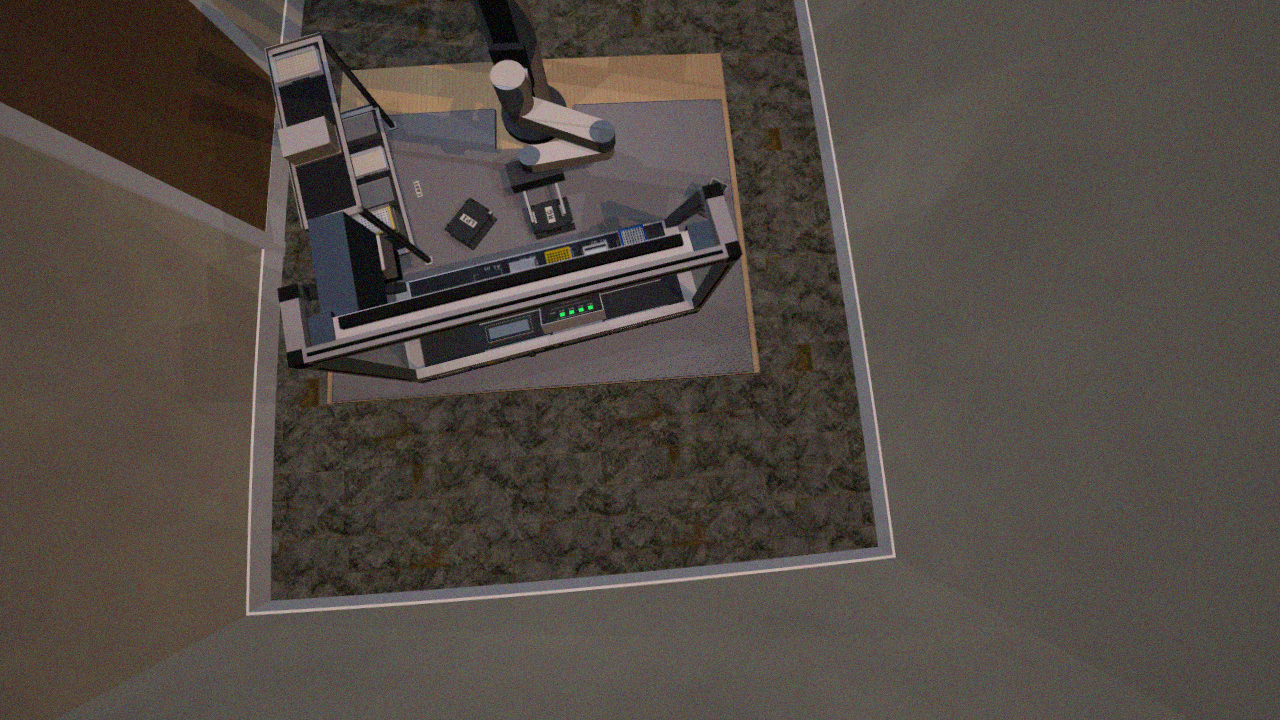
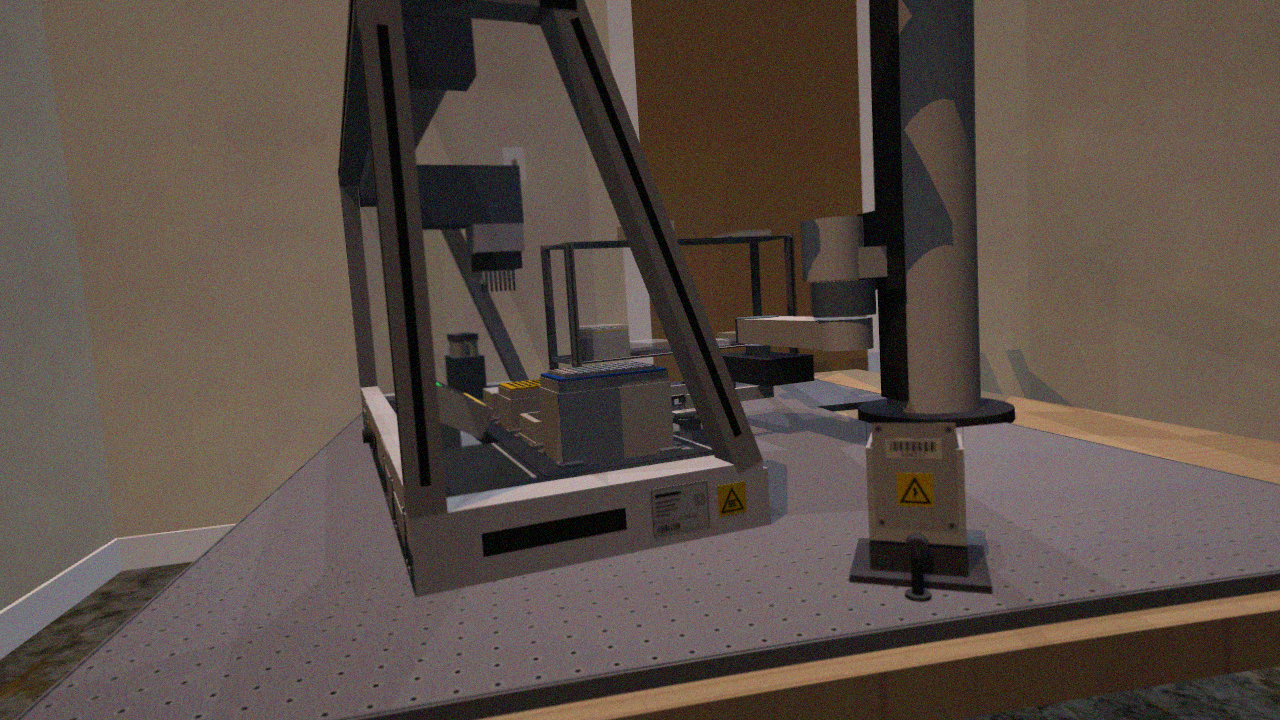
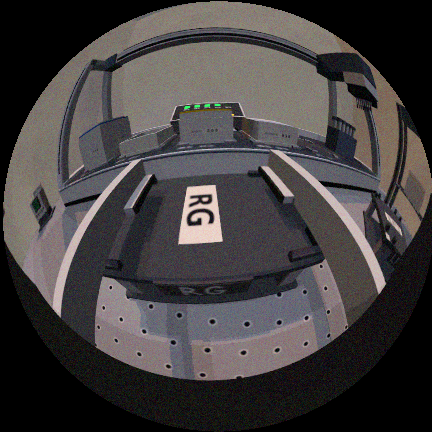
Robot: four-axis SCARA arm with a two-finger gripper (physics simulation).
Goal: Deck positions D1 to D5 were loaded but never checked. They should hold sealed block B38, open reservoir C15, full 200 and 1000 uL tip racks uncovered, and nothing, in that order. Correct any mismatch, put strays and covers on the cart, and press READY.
In view: the gripper (image 1: 549,219), a white open reservoir (image 3: 141,142), a pipetting head (image 3: 356,84) and a handler frame (image 2: 382,45).
The gripper is seen too in image 3 (image 3: 205,160). The handler frame shows as well in image 1 (image 1: 298,356).
